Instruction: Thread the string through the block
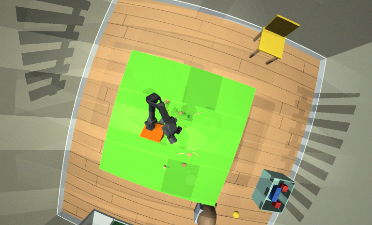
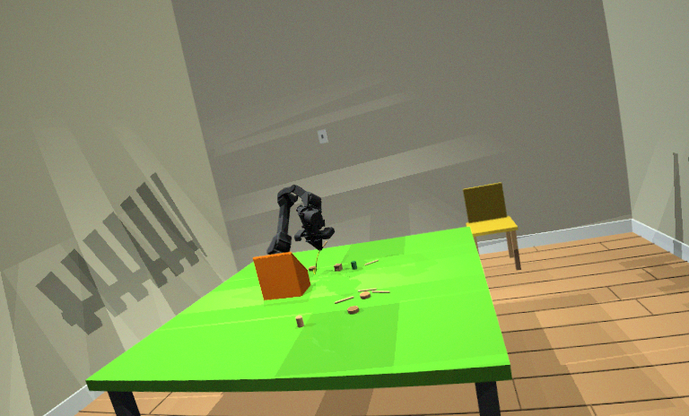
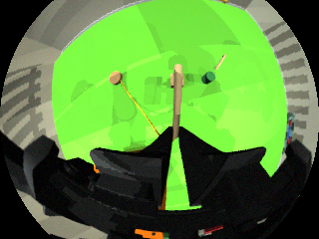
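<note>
Right now the wooden block is 30 mm ahead of my gripper tip, 80 mm to the left of it and 120 mm below it. Round my gripper tip: round button: 130 mm behind, 150 mm to the left, 130 mm below; green cylinder: 110 mm ahead, 80 mm to the left, 120 mm below.
</note>
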